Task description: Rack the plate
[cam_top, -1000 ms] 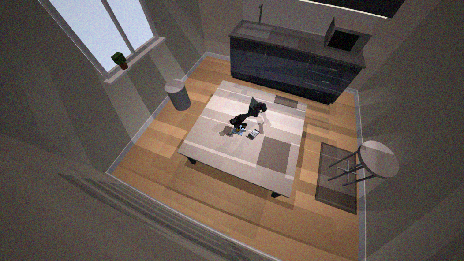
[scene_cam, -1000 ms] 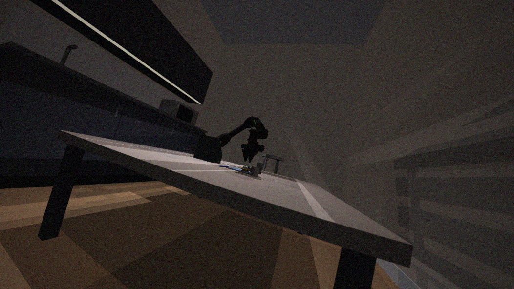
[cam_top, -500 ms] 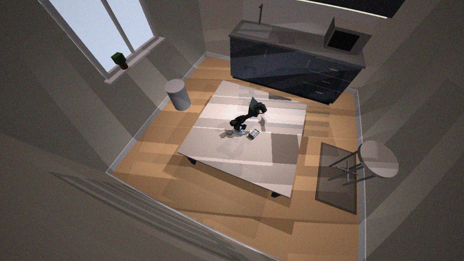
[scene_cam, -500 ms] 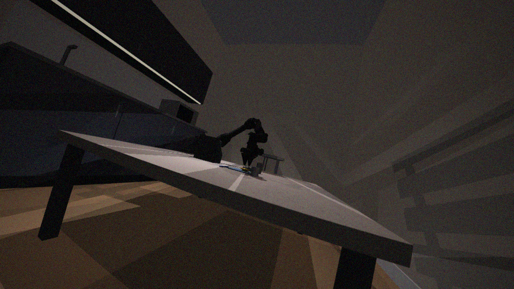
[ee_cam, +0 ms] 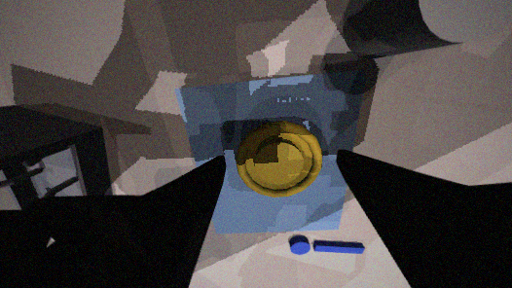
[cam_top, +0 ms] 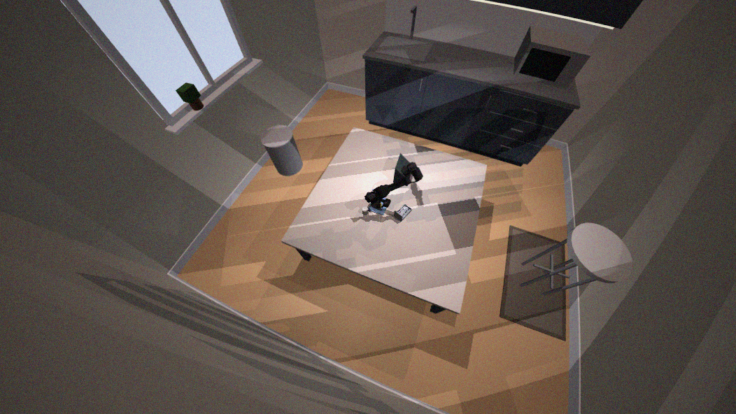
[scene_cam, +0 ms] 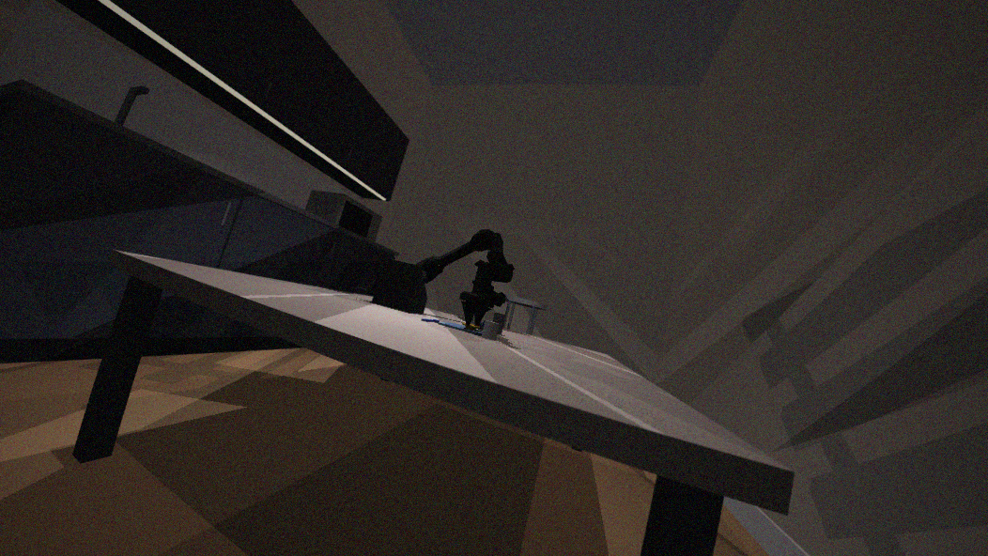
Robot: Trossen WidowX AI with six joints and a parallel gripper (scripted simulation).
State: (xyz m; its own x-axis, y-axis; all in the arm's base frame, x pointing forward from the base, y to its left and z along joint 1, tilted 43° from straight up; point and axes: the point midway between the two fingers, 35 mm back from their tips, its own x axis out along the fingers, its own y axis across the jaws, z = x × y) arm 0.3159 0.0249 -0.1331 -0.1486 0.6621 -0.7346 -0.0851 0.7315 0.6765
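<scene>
Right now the yellow plate is right at my gripper tip. From my gripper tip the other things lie so: blue utensil: 120 mm behind, 50 mm to the right, 20 mm below; then grey dish rack: 200 mm to the left, 40 mm behind; then white cup: 90 mm ahead, 60 mm to the right, 10 mm above.
</scene>
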